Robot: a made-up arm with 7 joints. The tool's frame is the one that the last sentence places.
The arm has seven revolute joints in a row. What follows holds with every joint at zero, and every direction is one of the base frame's. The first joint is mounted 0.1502 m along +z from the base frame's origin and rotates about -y. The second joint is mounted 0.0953 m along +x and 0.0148 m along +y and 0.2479 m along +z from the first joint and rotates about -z. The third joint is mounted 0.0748 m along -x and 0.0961 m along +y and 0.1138 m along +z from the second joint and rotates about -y. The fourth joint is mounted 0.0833 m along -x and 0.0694 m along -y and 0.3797 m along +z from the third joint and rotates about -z. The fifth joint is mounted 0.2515 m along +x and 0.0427 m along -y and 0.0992 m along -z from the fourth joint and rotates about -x. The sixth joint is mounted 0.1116 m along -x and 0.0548 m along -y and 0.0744 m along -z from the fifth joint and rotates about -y. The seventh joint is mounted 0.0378 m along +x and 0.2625 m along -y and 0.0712 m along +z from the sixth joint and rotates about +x. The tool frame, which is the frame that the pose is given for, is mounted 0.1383 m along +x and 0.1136 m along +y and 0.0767 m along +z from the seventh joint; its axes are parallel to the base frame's.
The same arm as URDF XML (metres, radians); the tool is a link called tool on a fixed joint. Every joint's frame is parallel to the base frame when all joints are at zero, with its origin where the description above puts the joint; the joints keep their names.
<robot name="arm">
  <joint name="joint 1" type="continuous">
    <parent link="base"/>
    <child link="link1"/>
    <origin xyz="0 0 0.1502" rpy="0 0 0"/>
    <axis xyz="0 -1 0"/>
  </joint>
  <joint name="joint 2" type="continuous">
    <parent link="link1"/>
    <child link="link2"/>
    <origin xyz="0.0953 0.0148 0.2479" rpy="0 0 0"/>
    <axis xyz="0 0 -1"/>
  </joint>
  <joint name="joint 3" type="continuous">
    <parent link="link2"/>
    <child link="link3"/>
    <origin xyz="-0.0748 0.0961 0.1138" rpy="0 0 0"/>
    <axis xyz="0 -1 0"/>
  </joint>
  <joint name="joint 4" type="continuous">
    <parent link="link3"/>
    <child link="link4"/>
    <origin xyz="-0.0833 -0.0694 0.3797" rpy="0 0 0"/>
    <axis xyz="0 0 -1"/>
  </joint>
  <joint name="joint 5" type="continuous">
    <parent link="link4"/>
    <child link="link5"/>
    <origin xyz="0.2515 -0.0427 -0.0992" rpy="0 0 0"/>
    <axis xyz="-1 0 0"/>
  </joint>
  <joint name="joint 6" type="continuous">
    <parent link="link5"/>
    <child link="link6"/>
    <origin xyz="-0.1116 -0.0548 -0.0744" rpy="0 0 0"/>
    <axis xyz="0 -1 0"/>
  </joint>
  <joint name="joint 7" type="continuous">
    <parent link="link6"/>
    <child link="link7"/>
    <origin xyz="0.0378 -0.2625 0.0712" rpy="0 0 0"/>
    <axis xyz="1 0 0"/>
  </joint>
  <joint name="tool_joint" type="fixed">
    <parent link="link7"/>
    <child link="tool"/>
    <origin xyz="0.1383 0.1136 0.0767" rpy="0 0 0"/>
  </joint>
  <link name="base"/>
  <link name="link1"/>
  <link name="link2"/>
  <link name="link3"/>
  <link name="link4"/>
  <link name="link5"/>
  <link name="link6"/>
  <link name="link7"/>
  <link name="tool"/>
</robot>

